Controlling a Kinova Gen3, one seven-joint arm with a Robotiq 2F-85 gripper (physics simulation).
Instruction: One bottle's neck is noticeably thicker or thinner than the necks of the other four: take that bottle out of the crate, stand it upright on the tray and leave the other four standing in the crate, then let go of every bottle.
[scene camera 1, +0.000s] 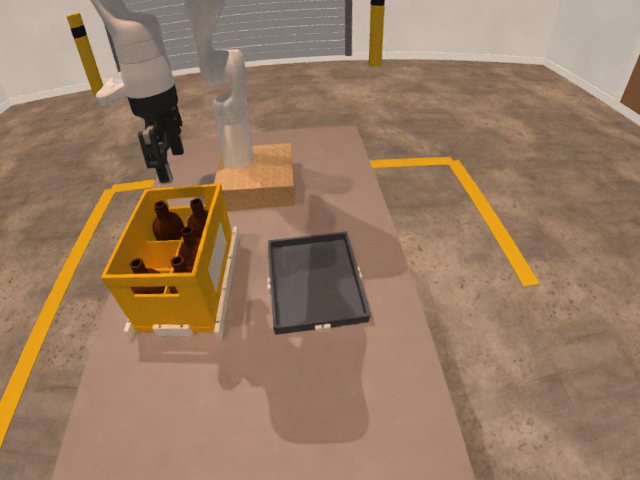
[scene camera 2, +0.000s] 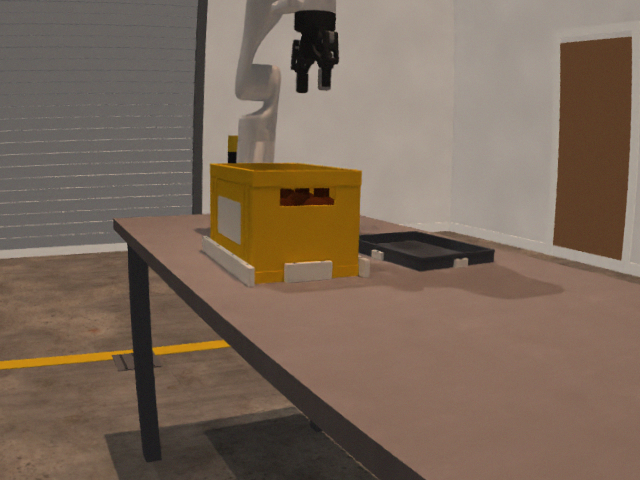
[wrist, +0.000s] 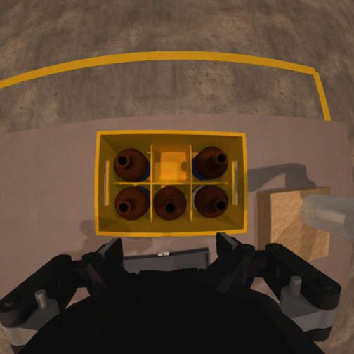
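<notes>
The yellow crate has six compartments. In the wrist view, brown bottles stand at upper left, upper right, lower left, lower middle and lower right. The upper middle compartment is empty. I cannot tell from these views which neck differs in thickness. The dark tray is empty in scene camera 1. My gripper is open and empty, pointing down, well above the crate's rim height.
White retaining strips border the crate on the table. A tan block under a pale arm column stands behind the crate and tray. The crate walls rise above the bottle necks.
</notes>
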